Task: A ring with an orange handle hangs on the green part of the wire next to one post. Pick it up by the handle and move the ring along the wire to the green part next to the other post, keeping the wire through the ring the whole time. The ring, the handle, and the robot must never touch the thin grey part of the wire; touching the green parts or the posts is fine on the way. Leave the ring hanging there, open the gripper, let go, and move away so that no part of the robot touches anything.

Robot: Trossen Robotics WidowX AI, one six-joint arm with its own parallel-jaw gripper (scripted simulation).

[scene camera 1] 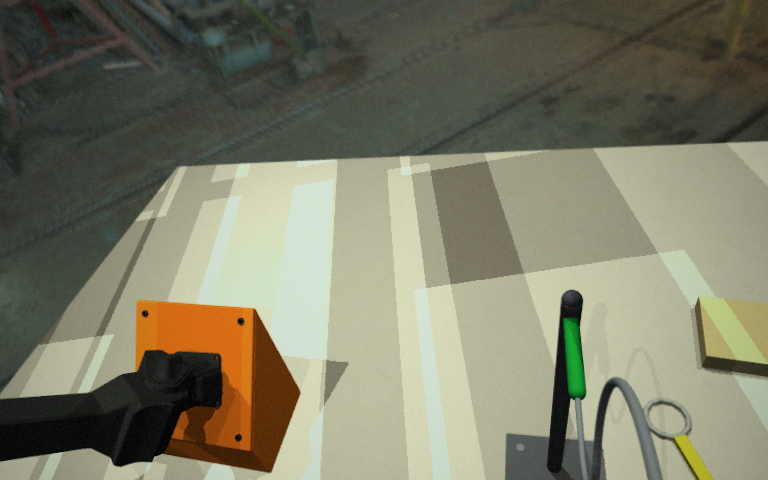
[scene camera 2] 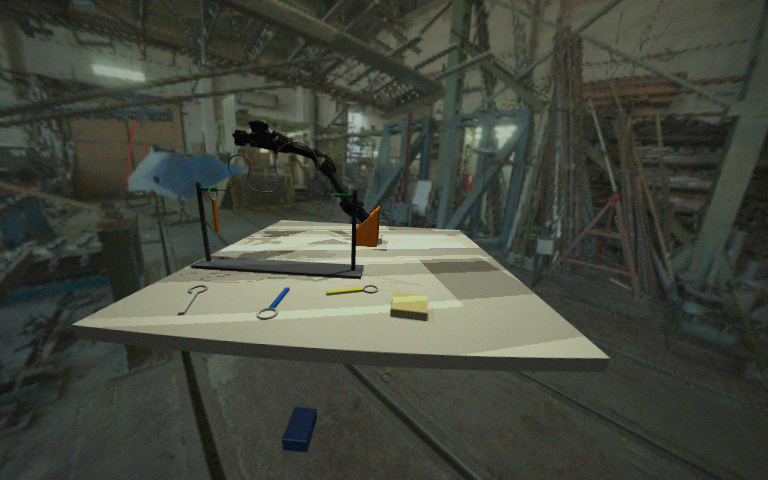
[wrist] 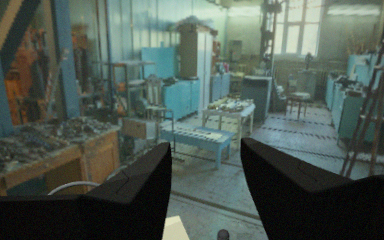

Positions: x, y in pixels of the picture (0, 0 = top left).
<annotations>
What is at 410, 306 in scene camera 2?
A tan block.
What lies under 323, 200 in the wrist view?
My gripper.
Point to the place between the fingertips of my gripper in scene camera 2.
At 236, 135
</annotations>
